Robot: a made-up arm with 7 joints.
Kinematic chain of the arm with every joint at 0, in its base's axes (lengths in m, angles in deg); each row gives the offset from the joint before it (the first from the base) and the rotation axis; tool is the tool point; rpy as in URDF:
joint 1: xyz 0 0 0.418 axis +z
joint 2: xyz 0 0 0 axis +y
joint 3: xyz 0 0 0.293 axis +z
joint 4: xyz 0.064 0 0 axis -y
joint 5: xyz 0.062 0 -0.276 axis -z
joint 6: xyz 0 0 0 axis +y
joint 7: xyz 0.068 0 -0.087 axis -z
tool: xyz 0 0 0 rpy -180 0 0
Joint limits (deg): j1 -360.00..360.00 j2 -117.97..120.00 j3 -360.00..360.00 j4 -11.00..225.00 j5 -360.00..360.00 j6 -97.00..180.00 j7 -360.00..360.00
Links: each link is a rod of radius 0.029 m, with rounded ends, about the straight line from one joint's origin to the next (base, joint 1, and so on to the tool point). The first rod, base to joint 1, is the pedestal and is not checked.
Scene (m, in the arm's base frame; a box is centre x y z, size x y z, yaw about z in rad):
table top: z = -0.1
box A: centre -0.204 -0.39 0.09 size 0.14 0.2 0.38 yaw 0
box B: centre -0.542 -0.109 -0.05 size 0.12 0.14 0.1 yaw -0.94
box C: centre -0.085 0.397 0 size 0.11 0.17 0.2 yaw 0.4
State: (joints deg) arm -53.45 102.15 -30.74 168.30 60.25 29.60 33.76
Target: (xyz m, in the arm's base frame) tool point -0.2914 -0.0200 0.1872
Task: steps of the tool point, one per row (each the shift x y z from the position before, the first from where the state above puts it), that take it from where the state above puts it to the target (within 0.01 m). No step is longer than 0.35 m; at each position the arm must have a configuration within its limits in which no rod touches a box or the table.
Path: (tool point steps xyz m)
1: -0.1867 -0.0986 0.0897
2: -0.2528 0.0147 0.1466
3: -0.2257 0.1855 0.1344
4: -0.1442 0.1167 -0.1545
5: -0.0751 0.2198 -0.1449
6: 0.0562 0.2610 -0.1116
7: 0.0243 -0.0540 -0.0108
8: 0.0343 -0.0437 -0.0061
9: 0.0406 -0.0322 0.0002
10: 0.0434 -0.0207 0.0082
11: 0.0428 -0.0109 0.0169

